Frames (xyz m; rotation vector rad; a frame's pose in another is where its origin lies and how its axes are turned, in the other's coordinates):
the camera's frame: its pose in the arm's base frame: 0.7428 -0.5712 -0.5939 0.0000 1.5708 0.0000
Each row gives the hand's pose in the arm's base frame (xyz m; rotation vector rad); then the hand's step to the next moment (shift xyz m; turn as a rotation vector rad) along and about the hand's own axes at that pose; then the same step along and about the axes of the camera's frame.
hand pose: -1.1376 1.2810 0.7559 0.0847 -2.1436 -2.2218
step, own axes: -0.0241 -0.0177 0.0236 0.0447 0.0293 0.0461
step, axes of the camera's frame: 0.0168 0.0260 0.0222 -0.0308 0.0415 -0.0481
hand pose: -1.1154 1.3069 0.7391 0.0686 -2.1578 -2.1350
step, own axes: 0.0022 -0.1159 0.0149 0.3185 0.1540 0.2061
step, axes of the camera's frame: 0.1158 0.0131 -0.0086 -0.1658 0.1732 -0.3319
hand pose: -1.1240 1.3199 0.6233 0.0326 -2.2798 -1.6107
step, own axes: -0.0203 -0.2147 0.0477 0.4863 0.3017 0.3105
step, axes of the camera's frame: 0.2165 -0.0282 -0.0334 -0.3155 0.2841 -0.4936
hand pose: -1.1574 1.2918 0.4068 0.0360 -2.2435 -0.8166
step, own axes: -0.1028 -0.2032 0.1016 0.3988 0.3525 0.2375
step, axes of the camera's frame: 0.2337 -0.0800 -0.0339 -0.3273 0.3075 -0.3716
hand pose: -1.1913 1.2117 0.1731 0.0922 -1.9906 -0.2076
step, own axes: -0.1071 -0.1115 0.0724 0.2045 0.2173 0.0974
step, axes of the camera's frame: 0.1461 -0.0849 -0.0245 -0.1845 0.1910 -0.1673
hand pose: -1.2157 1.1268 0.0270 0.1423 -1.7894 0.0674
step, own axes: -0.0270 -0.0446 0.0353 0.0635 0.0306 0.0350
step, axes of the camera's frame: 0.0355 -0.0469 -0.0224 -0.0551 0.0222 -0.0516
